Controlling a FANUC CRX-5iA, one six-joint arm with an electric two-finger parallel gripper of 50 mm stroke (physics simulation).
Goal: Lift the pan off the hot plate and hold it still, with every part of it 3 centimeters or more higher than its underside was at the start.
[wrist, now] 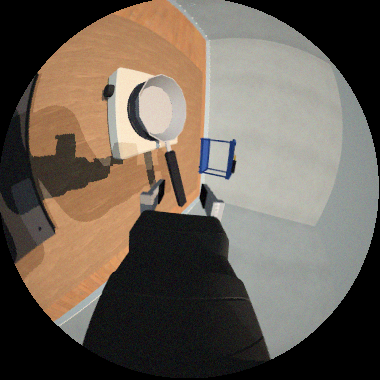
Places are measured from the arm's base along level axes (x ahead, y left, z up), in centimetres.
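Pixels of known places: gripper, between the fingertips: (182,188).
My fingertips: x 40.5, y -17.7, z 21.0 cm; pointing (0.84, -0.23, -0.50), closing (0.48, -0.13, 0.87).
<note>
Ahead of a thing's pixels: the offset from my fingertips to its top centre. Level surfaces: height alone.
The pan (159,108) is a pale, round, shallow pan that sits on the cream hot plate {dz -16.6, dx +12.5, dy +14.1 cm} (121,135) in the upper left of the wrist view. Its thin metal stem leads to a black handle {dz -8.0, dx +13.7, dy -6.9 cm} (175,179), which points down toward the gripper. My gripper (182,188) is open, with one finger on each side of the handle's end in the picture. Nothing is held between the fingers. How far the fingertips are from the handle in depth is hard to tell.
The hot plate has a black knob {dz -18.7, dx +0.5, dy +20.0 cm} (108,91) on its left side. A wooden surface {dz -23.6 cm} (75,115) lies under it, with the arm's shadow on it. A dark panel-like object (20,195) stands at the far left. A blue cart (204,155) stands to the right, beyond the wooden area.
</note>
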